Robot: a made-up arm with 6 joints.
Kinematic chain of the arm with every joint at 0, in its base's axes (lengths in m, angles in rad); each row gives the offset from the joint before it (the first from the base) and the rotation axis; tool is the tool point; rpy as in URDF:
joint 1: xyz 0 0 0.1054 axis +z
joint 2: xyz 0 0 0 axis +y
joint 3: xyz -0.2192 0 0.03 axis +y
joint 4: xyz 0.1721 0 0.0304 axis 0.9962 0 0.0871
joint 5: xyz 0 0 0 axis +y
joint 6: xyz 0.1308 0 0.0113 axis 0.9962 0 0.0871
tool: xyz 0 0 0 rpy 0 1.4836 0
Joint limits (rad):
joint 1: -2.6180..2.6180
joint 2: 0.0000..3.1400
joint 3: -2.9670..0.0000
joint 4: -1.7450..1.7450
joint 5: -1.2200..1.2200
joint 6: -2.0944..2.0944
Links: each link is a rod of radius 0.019 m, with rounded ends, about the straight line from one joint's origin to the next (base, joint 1, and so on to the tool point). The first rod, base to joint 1, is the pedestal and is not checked.
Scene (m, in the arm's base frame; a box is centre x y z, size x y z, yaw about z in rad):
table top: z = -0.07
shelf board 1: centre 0 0.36 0.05 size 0.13 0.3 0.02 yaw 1.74
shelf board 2: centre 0 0.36 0.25 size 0.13 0.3 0.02 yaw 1.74
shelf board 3: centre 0 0.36 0.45 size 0.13 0.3 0.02 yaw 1.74
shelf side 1: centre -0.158 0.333 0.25 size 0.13 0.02 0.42 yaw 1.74
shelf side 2: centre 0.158 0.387 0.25 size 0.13 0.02 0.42 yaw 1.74
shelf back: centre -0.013 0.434 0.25 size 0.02 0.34 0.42 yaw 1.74
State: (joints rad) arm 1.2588 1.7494 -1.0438 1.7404 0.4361 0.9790
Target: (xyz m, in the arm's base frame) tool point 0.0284 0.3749 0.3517
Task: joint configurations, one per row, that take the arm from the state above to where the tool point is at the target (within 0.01 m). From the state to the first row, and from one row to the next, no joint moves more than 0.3 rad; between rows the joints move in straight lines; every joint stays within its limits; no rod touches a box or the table.
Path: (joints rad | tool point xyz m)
1: 1.1770 1.5659 -0.8479 1.7036 0.4229 0.9790 | 0.0578 0.2785 0.1696
2: 1.0951 1.3824 -0.6519 1.6668 0.4098 0.9790 | 0.0618 0.2339 0.1660
3: 1.1082 1.2094 -0.8413 1.6548 0.3538 0.9790 | 0.0671 0.2363 0.2570
4: 1.1213 1.0364 -1.0306 1.6427 0.2979 0.9790 | 0.0571 0.2070 0.3517
5: 1.2045 1.2896 -1.2746 1.6768 0.3212 0.9790 | 0.0561 0.2617 0.3655
6: 1.2877 1.5428 -1.5185 1.7109 0.3445 0.9790 | 0.0470 0.3191 0.3655
7: 1.3709 1.7961 -1.7624 1.7450 0.3678 0.9790 | 0.0284 0.3749 0.3517

